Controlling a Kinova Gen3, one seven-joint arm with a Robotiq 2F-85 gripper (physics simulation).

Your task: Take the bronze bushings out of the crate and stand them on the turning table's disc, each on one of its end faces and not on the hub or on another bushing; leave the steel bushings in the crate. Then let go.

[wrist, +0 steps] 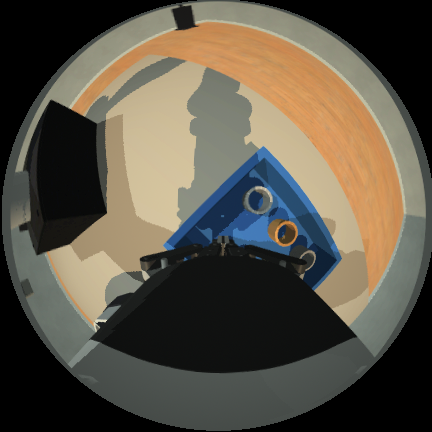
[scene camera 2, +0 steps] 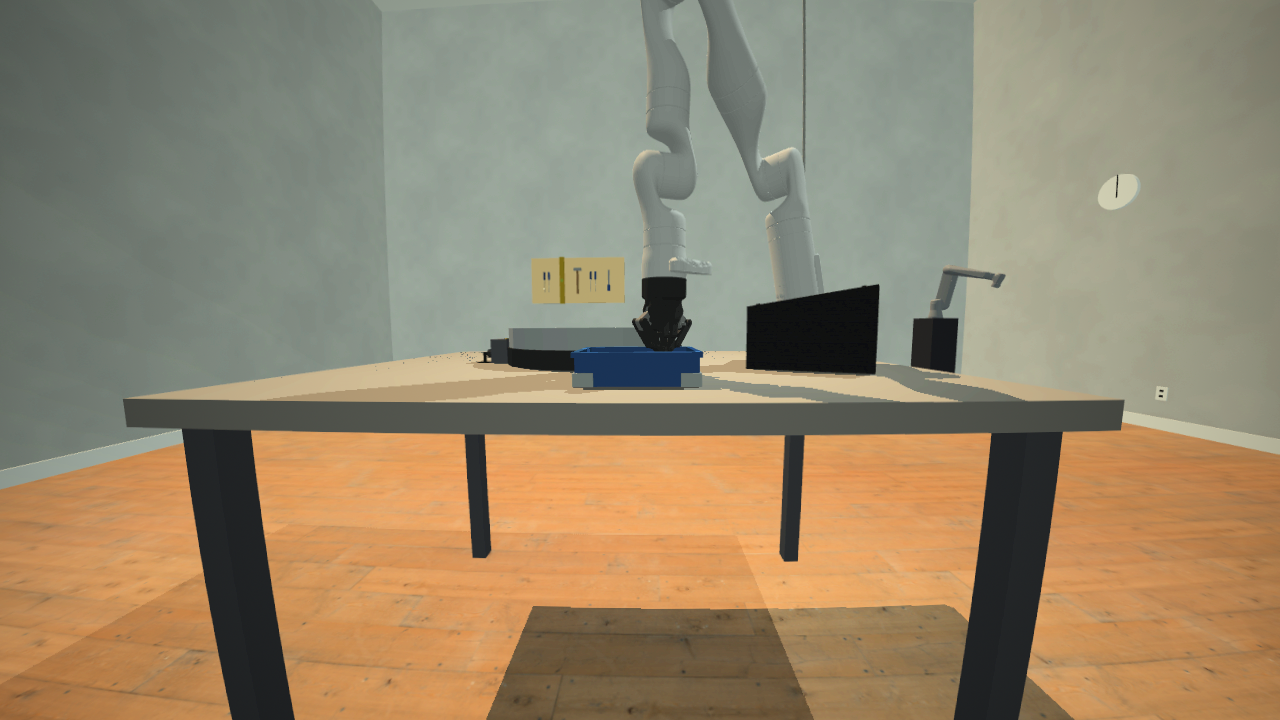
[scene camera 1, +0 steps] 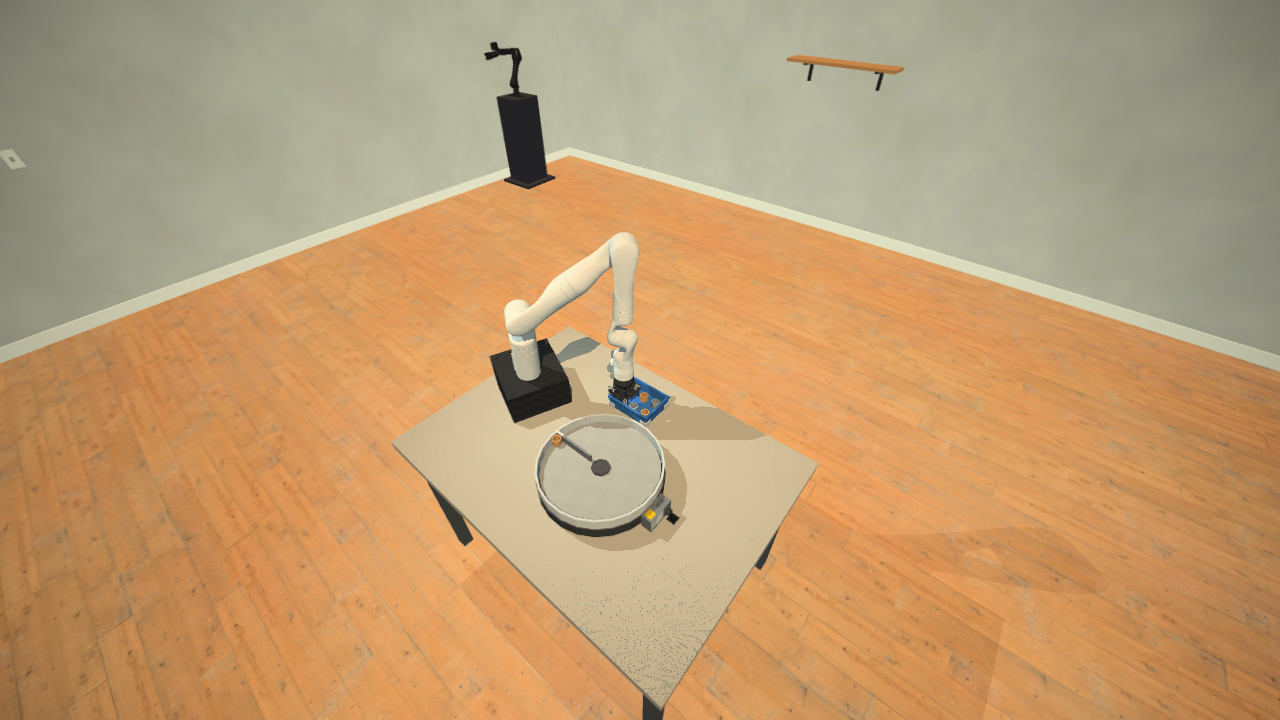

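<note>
The blue crate holds two bronze bushings, one near its middle and one nearer the turning table, the latter hidden in the wrist view. Steel bushings also stand in it, one beside the bronze ones, and two show in the wrist view, one at the far corner and one at the right. Another bronze bushing stands on the disc, near the rim and well away from the hub. My gripper is shut and empty, its fingertips down inside the crate.
A dark bar runs over the disc from the hub towards the rim bushing. A raised wall surrounds the disc. A grey box with a yellow button sits at its side. The black robot base stands beside the crate.
</note>
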